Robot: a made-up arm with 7 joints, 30 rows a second.
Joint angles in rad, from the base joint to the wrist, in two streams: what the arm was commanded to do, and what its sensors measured. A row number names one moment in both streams.
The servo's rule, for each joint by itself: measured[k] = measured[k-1] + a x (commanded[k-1-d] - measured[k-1]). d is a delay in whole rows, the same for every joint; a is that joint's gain. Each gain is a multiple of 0.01, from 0.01 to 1. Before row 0 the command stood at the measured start. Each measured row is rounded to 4 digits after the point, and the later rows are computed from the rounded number. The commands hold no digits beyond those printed.
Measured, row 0: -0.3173 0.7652 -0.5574 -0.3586 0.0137 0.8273 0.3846
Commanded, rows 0 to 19: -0.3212 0.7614 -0.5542 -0.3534 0.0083 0.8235 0.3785; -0.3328 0.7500 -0.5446 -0.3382 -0.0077 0.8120 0.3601; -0.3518 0.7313 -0.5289 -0.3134 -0.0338 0.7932 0.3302; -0.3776 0.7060 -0.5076 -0.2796 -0.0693 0.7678 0.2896; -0.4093 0.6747 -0.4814 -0.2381 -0.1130 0.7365 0.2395; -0.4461 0.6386 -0.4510 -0.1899 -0.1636 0.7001 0.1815; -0.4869 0.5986 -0.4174 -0.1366 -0.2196 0.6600 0.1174; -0.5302 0.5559 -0.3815 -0.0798 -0.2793 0.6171 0.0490; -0.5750 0.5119 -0.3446 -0.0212 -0.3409 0.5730 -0.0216; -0.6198 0.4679 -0.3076 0.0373 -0.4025 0.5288 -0.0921; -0.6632 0.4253 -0.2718 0.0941 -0.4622 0.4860 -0.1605; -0.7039 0.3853 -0.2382 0.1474 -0.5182 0.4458 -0.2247; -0.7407 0.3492 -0.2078 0.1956 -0.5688 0.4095 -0.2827; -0.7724 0.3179 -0.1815 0.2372 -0.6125 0.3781 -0.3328; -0.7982 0.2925 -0.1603 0.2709 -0.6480 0.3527 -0.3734; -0.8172 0.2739 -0.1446 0.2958 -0.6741 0.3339 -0.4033; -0.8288 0.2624 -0.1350 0.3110 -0.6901 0.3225 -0.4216; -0.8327 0.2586 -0.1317 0.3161 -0.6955 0.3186 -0.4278; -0.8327 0.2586 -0.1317 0.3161 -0.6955 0.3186 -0.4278; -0.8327 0.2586 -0.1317 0.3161 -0.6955 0.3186 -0.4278
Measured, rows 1 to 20: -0.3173 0.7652 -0.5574 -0.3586 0.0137 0.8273 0.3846; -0.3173 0.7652 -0.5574 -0.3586 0.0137 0.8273 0.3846; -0.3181 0.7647 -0.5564 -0.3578 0.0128 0.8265 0.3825; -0.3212 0.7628 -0.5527 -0.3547 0.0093 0.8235 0.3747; -0.3276 0.7587 -0.5453 -0.3481 0.0020 0.8171 0.3591; -0.3381 0.7518 -0.5336 -0.3371 -0.0101 0.8067 0.3348; -0.3531 0.7418 -0.5174 -0.3213 -0.0276 0.7920 0.3014; -0.3726 0.7284 -0.4968 -0.3003 -0.0507 0.7727 0.2594; -0.3966 0.7115 -0.4722 -0.2741 -0.0794 0.7490 0.2097; -0.4247 0.6913 -0.4441 -0.2430 -0.1134 0.7213 0.1535; -0.4563 0.6680 -0.4133 -0.2075 -0.1521 0.6902 0.0922; -0.4906 0.6420 -0.3805 -0.1683 -0.1947 0.6563 0.0277; -0.5268 0.6138 -0.3468 -0.1263 -0.2402 0.6205 -0.0382; -0.5640 0.5841 -0.3131 -0.0825 -0.2875 0.5838 -0.1035; -0.6011 0.5536 -0.2805 -0.0380 -0.3353 0.5472 -0.1662; -0.6371 0.5230 -0.2498 0.0060 -0.3824 0.5117 -0.2245; -0.6709 0.4930 -0.2221 0.0484 -0.4276 0.4783 -0.2766; -0.7016 0.4645 -0.1981 0.0880 -0.4695 0.4480 -0.3209; -0.7283 0.4382 -0.1785 0.1237 -0.5070 0.4216 -0.3561; -0.7502 0.4149 -0.1640 0.1545 -0.5390 0.4000 -0.3812
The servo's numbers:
d 2
a 0.21 0.13 0.31 0.16 0.17 0.21 0.35

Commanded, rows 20 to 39: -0.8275 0.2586 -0.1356 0.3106 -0.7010 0.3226 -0.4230; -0.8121 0.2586 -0.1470 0.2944 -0.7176 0.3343 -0.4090; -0.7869 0.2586 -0.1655 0.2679 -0.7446 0.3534 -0.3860; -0.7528 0.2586 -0.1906 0.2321 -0.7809 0.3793 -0.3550; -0.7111 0.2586 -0.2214 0.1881 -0.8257 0.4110 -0.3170; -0.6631 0.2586 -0.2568 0.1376 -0.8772 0.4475 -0.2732; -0.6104 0.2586 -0.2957 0.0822 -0.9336 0.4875 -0.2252; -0.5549 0.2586 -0.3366 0.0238 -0.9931 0.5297 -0.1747; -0.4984 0.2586 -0.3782 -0.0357 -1.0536 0.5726 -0.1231; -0.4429 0.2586 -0.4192 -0.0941 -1.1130 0.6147 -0.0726; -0.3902 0.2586 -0.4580 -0.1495 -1.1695 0.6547 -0.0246; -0.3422 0.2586 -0.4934 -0.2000 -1.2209 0.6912 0.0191; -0.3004 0.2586 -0.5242 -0.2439 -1.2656 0.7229 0.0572; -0.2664 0.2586 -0.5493 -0.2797 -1.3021 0.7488 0.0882; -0.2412 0.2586 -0.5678 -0.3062 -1.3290 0.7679 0.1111; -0.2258 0.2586 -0.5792 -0.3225 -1.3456 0.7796 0.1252; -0.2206 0.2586 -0.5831 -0.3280 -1.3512 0.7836 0.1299; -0.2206 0.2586 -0.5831 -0.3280 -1.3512 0.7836 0.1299; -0.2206 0.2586 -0.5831 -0.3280 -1.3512 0.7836 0.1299; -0.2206 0.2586 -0.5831 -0.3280 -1.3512 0.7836 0.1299
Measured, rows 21 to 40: -0.7675 0.3946 -0.1540 0.1804 -0.5656 0.3829 -0.3975; -0.7812 0.3769 -0.1471 0.2021 -0.5877 0.3694 -0.4081; -0.7909 0.3615 -0.1435 0.2195 -0.6070 0.3596 -0.4133; -0.7954 0.3481 -0.1446 0.2315 -0.6258 0.3543 -0.4118; -0.7936 0.3365 -0.1511 0.2373 -0.6460 0.3541 -0.4028; -0.7850 0.3264 -0.1633 0.2365 -0.6689 0.3594 -0.3861; -0.7695 0.3176 -0.1813 0.2288 -0.6956 0.3702 -0.3619; -0.7472 0.3099 -0.2047 0.2142 -0.7265 0.3864 -0.3309; -0.7185 0.3032 -0.2329 0.1931 -0.7617 0.4076 -0.2939; -0.6841 0.2974 -0.2650 0.1660 -0.8010 0.4332 -0.2522; -0.6451 0.2924 -0.3001 0.1337 -0.8439 0.4625 -0.2070; -0.6026 0.2880 -0.3370 0.0973 -0.8896 0.4945 -0.1600; -0.5580 0.2842 -0.3745 0.0578 -0.9372 0.5281 -0.1126; -0.5127 0.2809 -0.4114 0.0166 -0.9854 0.5624 -0.0665; -0.4681 0.2780 -0.4464 -0.0251 -1.0330 0.5961 -0.0232; -0.4257 0.2755 -0.4783 -0.0658 -1.0787 0.6282 0.0158; -0.3870 0.2733 -0.5060 -0.1043 -1.1213 0.6575 0.0492; -0.3531 0.2714 -0.5287 -0.1392 -1.1594 0.6831 0.0758; -0.3253 0.2697 -0.5456 -0.1694 -1.1920 0.7042 0.0947; -0.3033 0.2683 -0.5572 -0.1948 -1.2191 0.7209 0.1070
